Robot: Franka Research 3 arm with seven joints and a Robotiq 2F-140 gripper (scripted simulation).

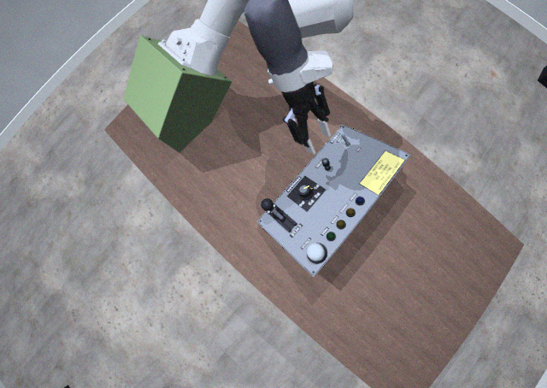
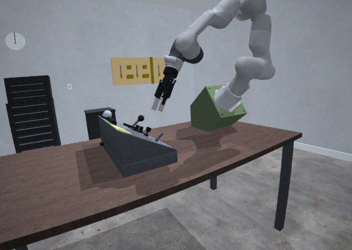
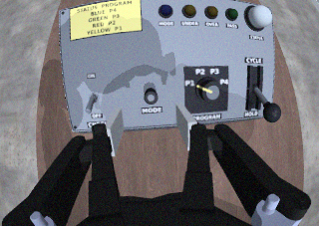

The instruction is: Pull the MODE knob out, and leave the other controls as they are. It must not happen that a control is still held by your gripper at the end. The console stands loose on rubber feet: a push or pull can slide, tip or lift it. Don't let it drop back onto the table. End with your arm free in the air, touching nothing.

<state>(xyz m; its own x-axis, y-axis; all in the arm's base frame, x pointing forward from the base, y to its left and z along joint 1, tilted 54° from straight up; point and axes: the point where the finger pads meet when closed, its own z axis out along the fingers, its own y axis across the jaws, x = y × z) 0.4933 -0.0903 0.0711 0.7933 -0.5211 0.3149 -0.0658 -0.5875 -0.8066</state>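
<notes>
Now: the mode knob 7 cm ahead of my hand, 1 cm to the right of it and 13 cm below it. From my hand the other things lie so: program selector dial 7 cm ahead, 12 cm to the right, 13 cm below; grey console 10 cm ahead, 7 cm to the right, 15 cm below; toggle 8 cm ahead, 11 cm to the left, 13 cm below.
</notes>
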